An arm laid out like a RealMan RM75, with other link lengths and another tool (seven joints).
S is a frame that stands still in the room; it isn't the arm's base.
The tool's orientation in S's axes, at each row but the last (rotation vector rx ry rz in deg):
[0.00 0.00 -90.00]
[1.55 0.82 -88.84]
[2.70 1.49 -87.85]
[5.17 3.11 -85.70]
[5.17 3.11 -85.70]
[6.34 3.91 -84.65]
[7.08 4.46 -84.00]
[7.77 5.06 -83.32]
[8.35 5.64 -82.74]
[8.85 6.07 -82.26]
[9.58 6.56 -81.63]
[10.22 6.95 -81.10]
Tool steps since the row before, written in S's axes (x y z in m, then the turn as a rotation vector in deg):
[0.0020 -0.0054 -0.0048 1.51 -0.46 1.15]
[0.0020 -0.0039 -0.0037 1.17 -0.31 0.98]
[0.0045 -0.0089 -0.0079 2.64 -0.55 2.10]
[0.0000 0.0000 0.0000 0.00 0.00 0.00]
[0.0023 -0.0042 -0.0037 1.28 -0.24 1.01]
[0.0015 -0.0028 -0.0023 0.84 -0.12 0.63]
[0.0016 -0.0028 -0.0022 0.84 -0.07 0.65]
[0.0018 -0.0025 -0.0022 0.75 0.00 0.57]
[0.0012 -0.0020 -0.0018 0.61 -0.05 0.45]
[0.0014 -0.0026 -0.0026 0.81 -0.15 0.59]
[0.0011 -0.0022 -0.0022 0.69 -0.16 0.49]
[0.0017 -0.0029 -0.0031 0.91 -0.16 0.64]
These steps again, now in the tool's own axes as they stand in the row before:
[0.0054 0.0020 -0.0048 0.46 1.51 1.15]
[0.0040 0.0019 -0.0036 0.31 1.17 0.98]
[0.0094 0.0041 -0.0075 0.55 2.65 2.09]
[0.0000 0.0000 0.0000 0.00 0.00 0.00]
[0.0047 0.0019 -0.0033 0.24 1.29 1.00]
[0.0032 0.0012 -0.0020 0.12 0.85 0.62]
[0.0032 0.0012 -0.0019 0.07 0.85 0.63]
[0.0030 0.0014 -0.0019 0.01 0.77 0.55]
[0.0024 0.0009 -0.0015 0.06 0.62 0.44]
[0.0032 0.0009 -0.0021 0.16 0.81 0.59]
[0.0027 0.0007 -0.0018 0.17 0.68 0.50]
[0.0037 0.0011 -0.0025 0.17 0.91 0.64]

